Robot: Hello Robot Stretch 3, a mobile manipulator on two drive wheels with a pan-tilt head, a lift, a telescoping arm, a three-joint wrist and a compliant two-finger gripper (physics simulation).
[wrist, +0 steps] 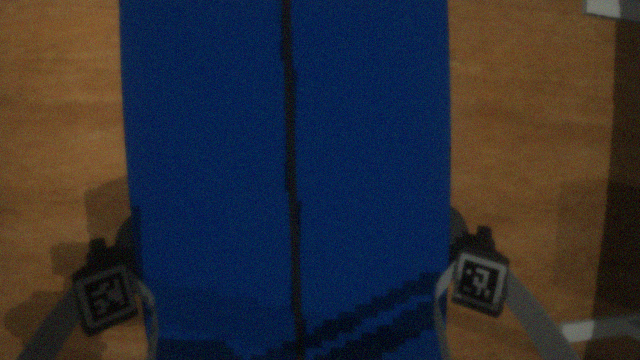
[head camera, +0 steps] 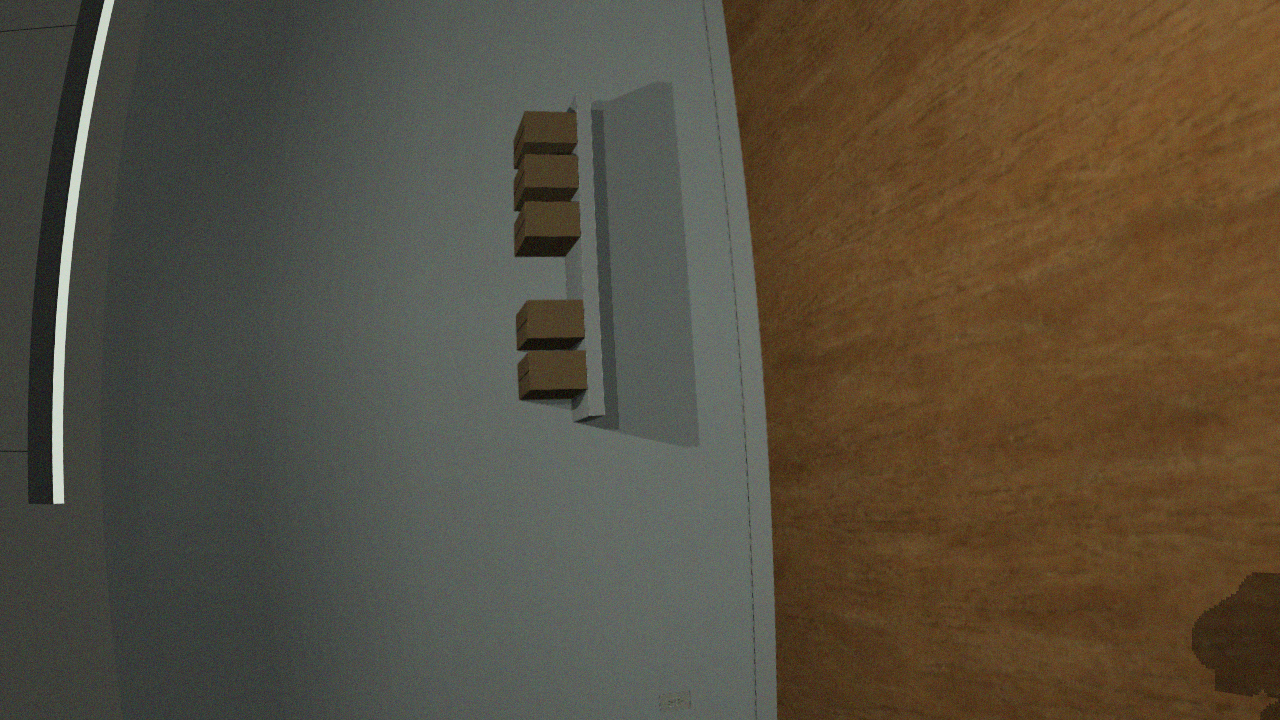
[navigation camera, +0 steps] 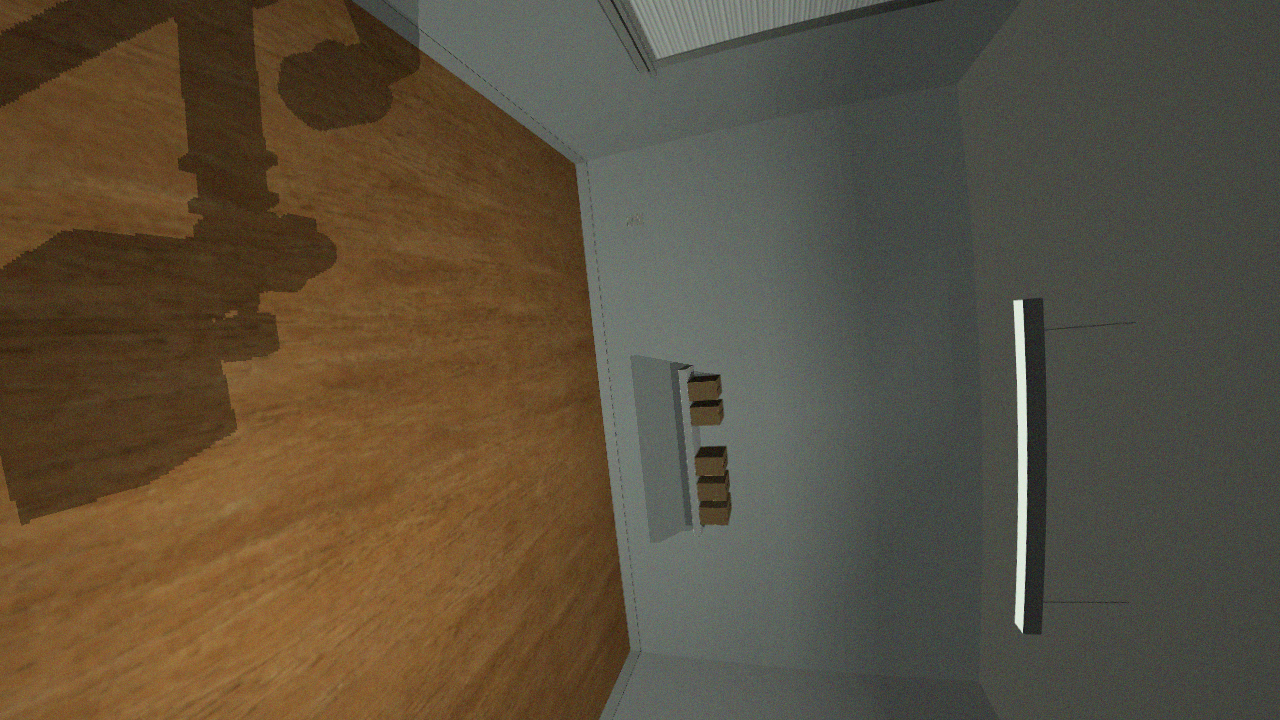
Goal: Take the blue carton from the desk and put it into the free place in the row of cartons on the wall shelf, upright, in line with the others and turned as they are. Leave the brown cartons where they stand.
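Frame: origin at the robot's base, x back, y right, z up, level; millimetres.
Where they show: gripper, between the fingertips: (wrist: 295, 238).
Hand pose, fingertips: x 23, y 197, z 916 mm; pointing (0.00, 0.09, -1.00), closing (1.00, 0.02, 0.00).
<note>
After its pixels a point has its place.
The blue carton (wrist: 220, 150) @(x -4, y 243, z 966 mm), with a dark line along its middle, fills the centre of the wrist view. My gripper (wrist: 295, 238) @(x 23, y 197, z 916 mm) is shut on it, one finger against each side. The carton's far ends are outside the view. The wall shelf (head camera: 589, 273) @(x -2651, y 750, z 679 mm) (navigation camera: 691, 437) @(x -2653, y 739, z 697 mm) appears sideways in the head and navigation views. On it stand three brown cartons (head camera: 550, 131) @(x -2640, y 1249, z 793 mm) (head camera: 550, 174) @(x -2645, y 1089, z 796 mm) (head camera: 552, 219) @(x -2650, y 931, z 793 mm), then a free place, then two brown cartons (head camera: 554, 319) @(x -2660, y 604, z 796 mm) (head camera: 556, 369) @(x -2665, y 449, z 797 mm). Seen upright, the group of three is right of the free place. The gripper does not show in the head or navigation views.
Wooden floor (head camera: 984, 358) @(x -1605, y 274, z 0 mm) (navigation camera: 447, 402) @(x -1387, y 196, z 0 mm) lies below the shelf wall (head camera: 402, 537) @(x -2935, y -61, z 1309 mm) (navigation camera: 850, 268) @(x -2939, y -209, z 1744 mm). My robot's shadow (navigation camera: 107, 358) @(x -445, y -98, z 0 mm) falls on the floor. A framed blind (navigation camera: 742, 22) @(x -1953, y -1236, z 1254 mm) is on the adjoining wall, and a long lamp (head camera: 60, 358) @(x -1736, y 334, z 2077 mm) (navigation camera: 1022, 447) @(x -1723, y 545, z 2077 mm) hangs overhead. Pale bars (wrist: 602, 7) (wrist: 595, 330) show at the wrist view's right.
</note>
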